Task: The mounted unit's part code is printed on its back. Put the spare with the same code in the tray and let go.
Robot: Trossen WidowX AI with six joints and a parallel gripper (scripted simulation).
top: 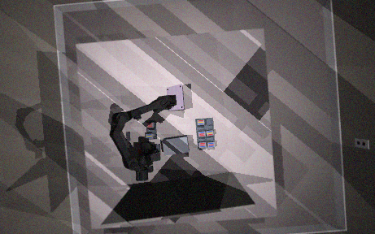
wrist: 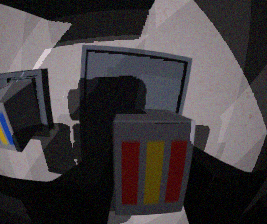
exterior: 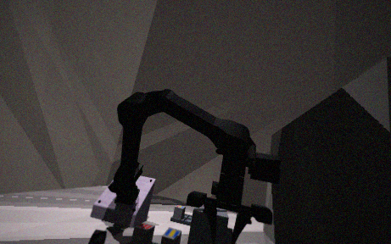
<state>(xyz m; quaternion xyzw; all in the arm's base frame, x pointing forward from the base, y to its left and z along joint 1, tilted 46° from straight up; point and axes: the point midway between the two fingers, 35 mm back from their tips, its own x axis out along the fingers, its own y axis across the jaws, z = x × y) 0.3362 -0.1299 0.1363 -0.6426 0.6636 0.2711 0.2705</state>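
Right now my gripper tip is 5 cm above the flat grey tray and 1 cm past it. The rest, counted from my gripper tip: grey mounted unit: 19 cm to the left, 4 cm behind.
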